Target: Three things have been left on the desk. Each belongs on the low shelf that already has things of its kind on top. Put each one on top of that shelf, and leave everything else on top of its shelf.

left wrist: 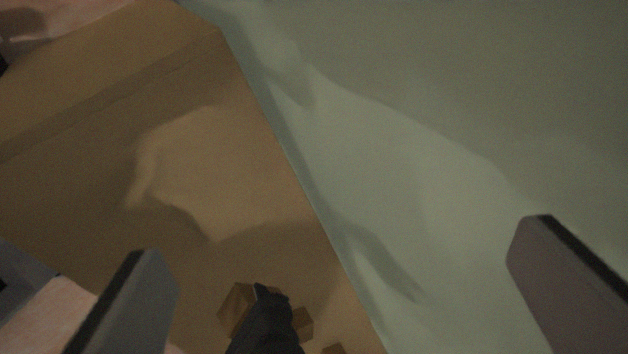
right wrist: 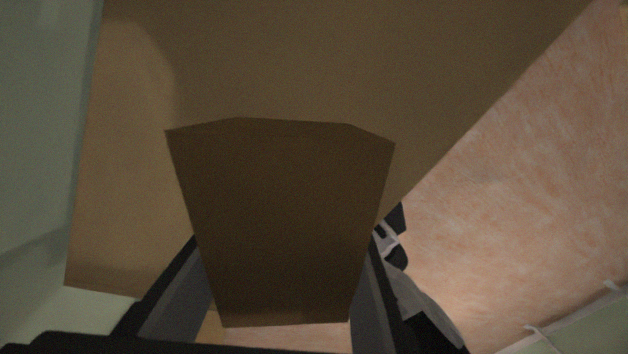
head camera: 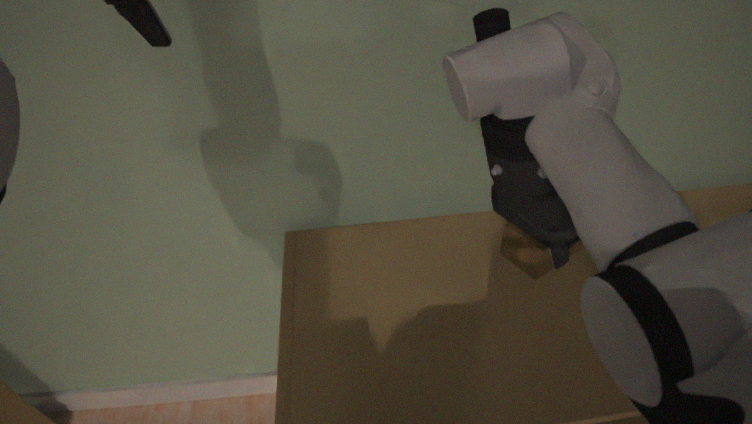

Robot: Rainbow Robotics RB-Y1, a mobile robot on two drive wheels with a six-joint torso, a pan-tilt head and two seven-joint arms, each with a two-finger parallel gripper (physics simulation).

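Places are measured from the robot's base along level axes (x ahead, y right, z down), in centimetres.
Pixels of known places: left gripper, fingertip midpoint: (left wrist: 338, 254) (head camera: 179, 0); right gripper, fingertip midpoint: (right wrist: 295, 211) (head camera: 539, 248).
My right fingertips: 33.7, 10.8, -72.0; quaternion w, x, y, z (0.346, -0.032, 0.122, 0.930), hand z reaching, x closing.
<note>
Behind a point stands the place of what it marks, as x, y, z.
My right gripper (head camera: 557, 255) @[33.7, 10.8, -72.0] (right wrist: 282, 250) @[33.7, 10.8, -72.0] is shut on a brown wooden block (head camera: 526, 255) @[30.6, 8.5, -73.9] (left wrist: 235, 307) @[31.9, 7.3, -74.0] (right wrist: 285, 215) @[36.0, 12.5, -75.8], which hangs over a low wooden shelf top (head camera: 389, 263) @[38.3, -9.5, -61.1] (left wrist: 240, 190) @[39.6, -2.9, -61.1] (right wrist: 130, 200) @[43.3, -7.0, -61.1] against the wall. The gap beneath the block is hard to judge. In the left wrist view, a smaller brown block (left wrist: 303, 324) @[43.4, 34.8, -65.5] on the shelf top is partly hidden behind the right gripper, and another block (left wrist: 334, 349) @[51.1, 58.7, -62.4] is cut off by the bottom edge. My left gripper (left wrist: 338, 254) @[35.8, -29.0, -102.4] is open and empty; one of its dark fingers shows at the head view's top left. The desk cannot be identified.
A green wall (head camera: 368, 131) @[50.1, -13.7, -77.2] (left wrist: 450, 175) @[47.8, -22.7, -95.9] (right wrist: 40, 125) @[52.6, -4.2, -60.8] runs along the shelf's back edge. Pinkish floor (head camera: 173, 406) @[33.3, -68.3, -0.1] (right wrist: 530, 165) @[-98.5, 104.0, -0.1] lies beyond the shelf. A wooden edge (head camera: 18, 408) @[18.9, -93.5, -20.8] shows at the head view's bottom left. The right forearm covers the shelf's right part in the head view.
</note>
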